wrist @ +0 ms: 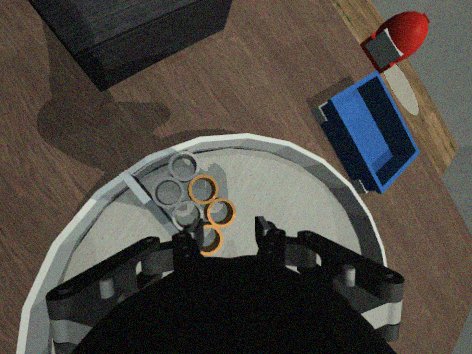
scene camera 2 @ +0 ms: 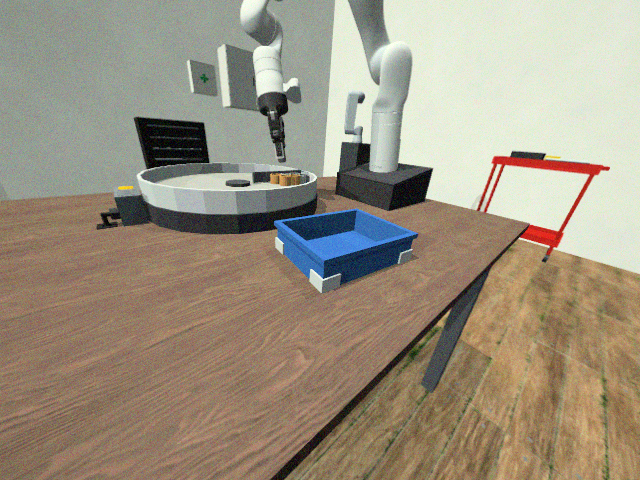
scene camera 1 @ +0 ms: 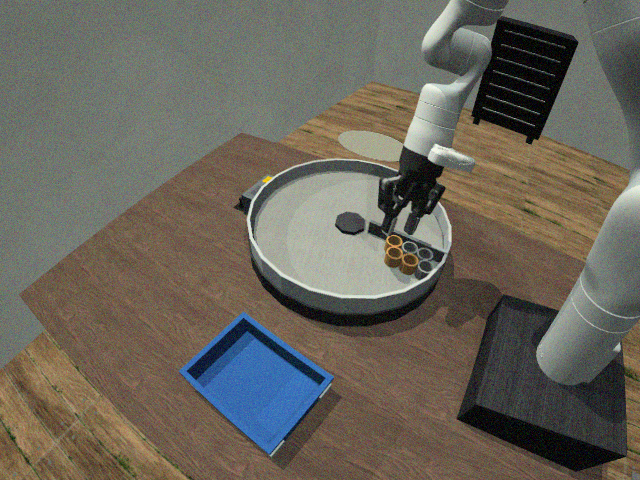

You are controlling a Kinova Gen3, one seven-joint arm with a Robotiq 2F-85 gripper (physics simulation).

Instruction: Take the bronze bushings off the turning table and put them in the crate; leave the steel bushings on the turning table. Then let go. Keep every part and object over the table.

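Frame: origin at the arm's base, x up, y back, z right, level; millimetres.
Seen in the pictures: gripper, fingertip midpoint: (wrist: 229,228) (scene camera 2: 281,160) (scene camera 1: 397,233); arm's base at its link origin: (scene camera 2: 382,169) (scene camera 1: 562,359).
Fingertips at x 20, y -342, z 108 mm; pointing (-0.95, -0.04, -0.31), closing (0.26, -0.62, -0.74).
Offsets run from my fingertips to a thing's top centre. "pt": to the spot under its first point.
Three bronze bushings stand upright on the turning table (scene camera 1: 310,248) (scene camera 2: 227,201) (wrist: 300,200): one bronze bushing (scene camera 1: 393,236) (wrist: 203,176) and two others @[dx -39, dy +6, dz -9 mm] (scene camera 1: 392,261) @[dx -39, dy +38, dz -11 mm] (scene camera 1: 409,268) are grouped together. Three steel bushings @[dx -39, dy +70, dz -12 mm] (scene camera 1: 423,271) (wrist: 183,153) stand close beside them, by the dark divider. In the wrist view the left finger partly hides the lowest bronze bushing @[dx -39, dy -5, dz +21 mm] (wrist: 220,242). My gripper (scene camera 1: 398,227) (scene camera 2: 280,157) (wrist: 229,228) is partly open and empty, pointing down above the turning table, higher than the bushings. The blue crate @[dx -68, dy -92, dz -326 mm] (scene camera 1: 258,387) (scene camera 2: 351,263) (wrist: 360,125) is empty.
The turning table has a raised rim, a dark hub @[dx -57, dy -109, dz +45 mm] (scene camera 1: 350,223) (scene camera 2: 237,183) and a divider @[pt dx -39, dy +70, dz +30 mm] (scene camera 1: 431,249) (wrist: 136,187) behind the bushings. A small box with a yellow top @[pt dx -59, dy -347, dz +30 mm] (scene camera 1: 253,191) (scene camera 2: 131,206) adjoins the rim. The arm's black base (scene camera 1: 547,382) (scene camera 2: 382,188) (wrist: 150,50) stands nearby.
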